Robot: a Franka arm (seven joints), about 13 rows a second.
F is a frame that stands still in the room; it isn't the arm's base.
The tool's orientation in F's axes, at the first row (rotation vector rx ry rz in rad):
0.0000, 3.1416, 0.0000
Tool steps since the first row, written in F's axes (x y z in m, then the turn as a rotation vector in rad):
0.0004, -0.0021, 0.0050, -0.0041, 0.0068, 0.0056
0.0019, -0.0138, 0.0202, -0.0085, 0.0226, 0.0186
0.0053, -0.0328, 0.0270, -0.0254, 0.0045, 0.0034
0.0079, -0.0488, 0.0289, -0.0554, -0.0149, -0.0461
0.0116, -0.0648, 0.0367, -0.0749, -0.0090, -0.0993
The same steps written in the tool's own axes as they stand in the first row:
-0.0004, -0.0021, -0.0050, 0.0041, 0.0068, -0.0056
-0.0019, -0.0138, -0.0202, 0.0085, 0.0226, -0.0186
-0.0053, -0.0328, -0.0270, 0.0254, 0.0045, -0.0034
-0.0079, -0.0488, -0.0289, 0.0554, -0.0149, 0.0461
-0.0116, -0.0648, -0.0367, 0.0749, -0.0090, 0.0993

